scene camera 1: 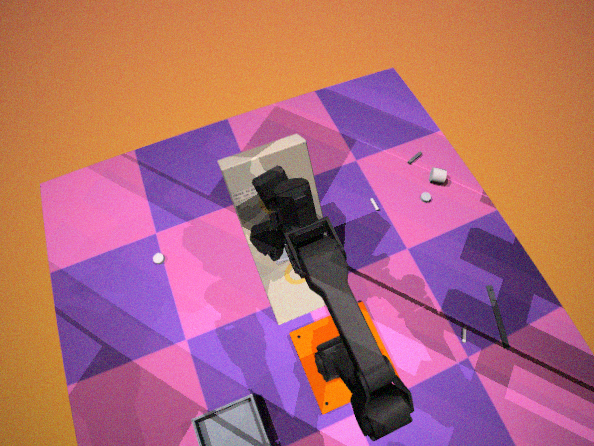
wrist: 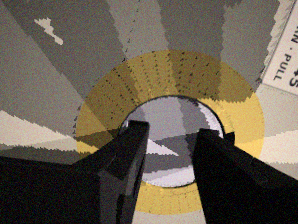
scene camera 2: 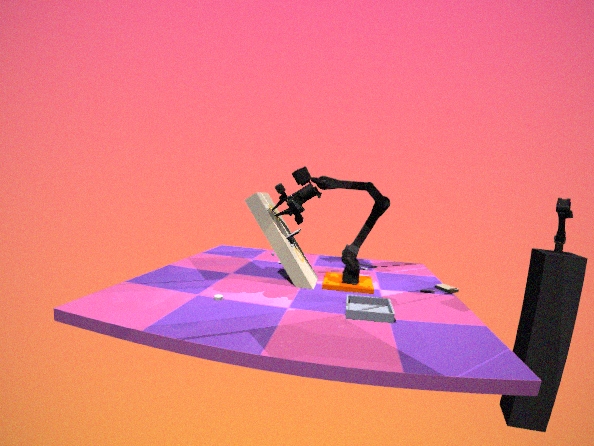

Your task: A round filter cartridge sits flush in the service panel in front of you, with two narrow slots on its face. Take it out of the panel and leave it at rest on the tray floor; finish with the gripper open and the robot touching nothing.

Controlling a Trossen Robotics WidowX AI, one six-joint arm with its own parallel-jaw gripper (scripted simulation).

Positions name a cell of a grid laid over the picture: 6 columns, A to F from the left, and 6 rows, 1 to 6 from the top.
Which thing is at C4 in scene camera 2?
A service panel.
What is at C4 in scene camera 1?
A service panel.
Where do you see a round pale filter cartridge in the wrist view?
D4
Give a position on a service panel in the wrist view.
B3
